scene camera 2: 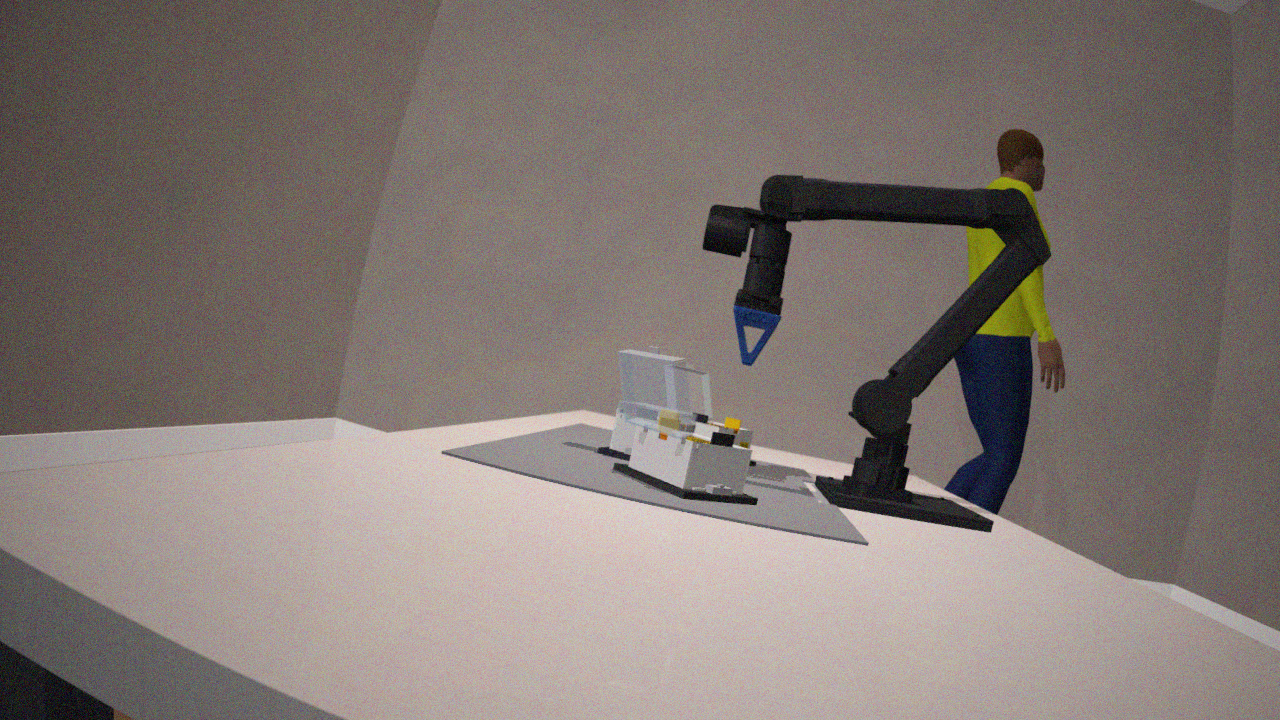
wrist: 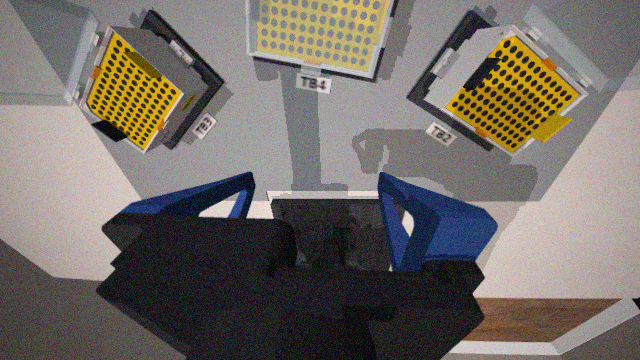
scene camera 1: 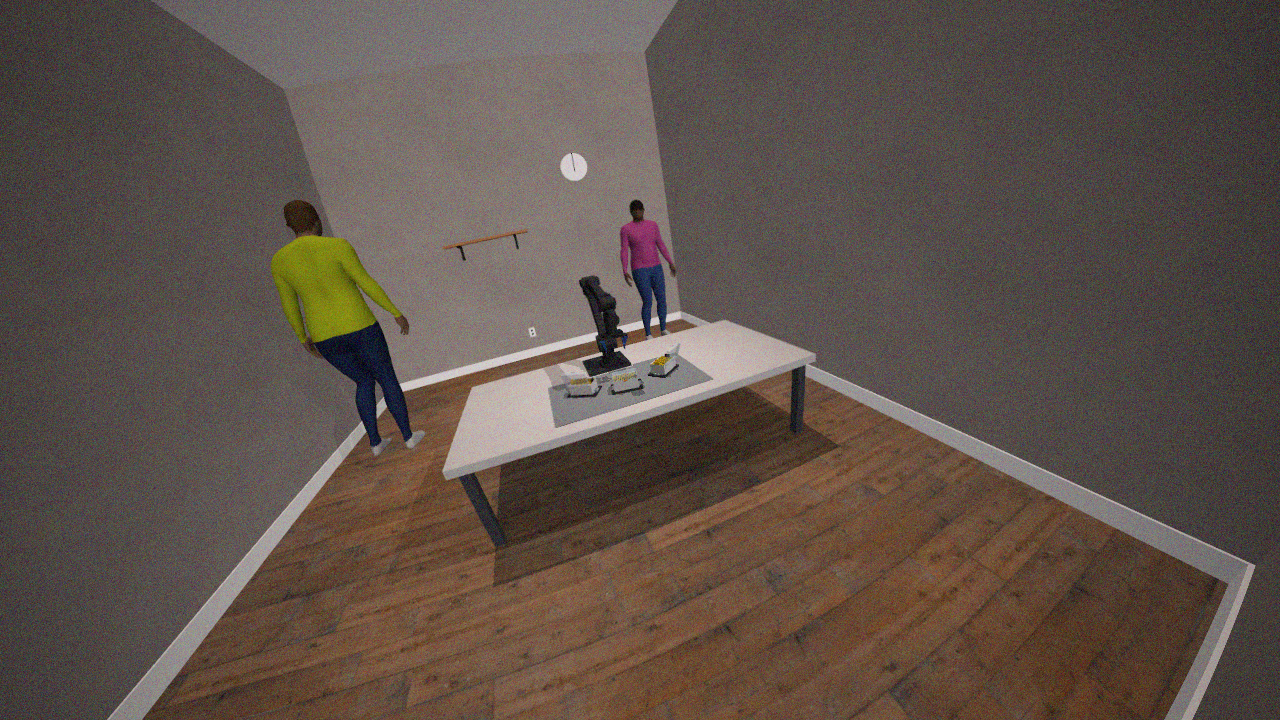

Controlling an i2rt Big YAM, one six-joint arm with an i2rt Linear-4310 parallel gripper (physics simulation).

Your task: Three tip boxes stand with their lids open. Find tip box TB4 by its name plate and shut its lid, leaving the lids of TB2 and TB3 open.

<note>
I see my gripper, a grey mat and a tip box TB3.
My gripper also shows in the wrist view.
</note>
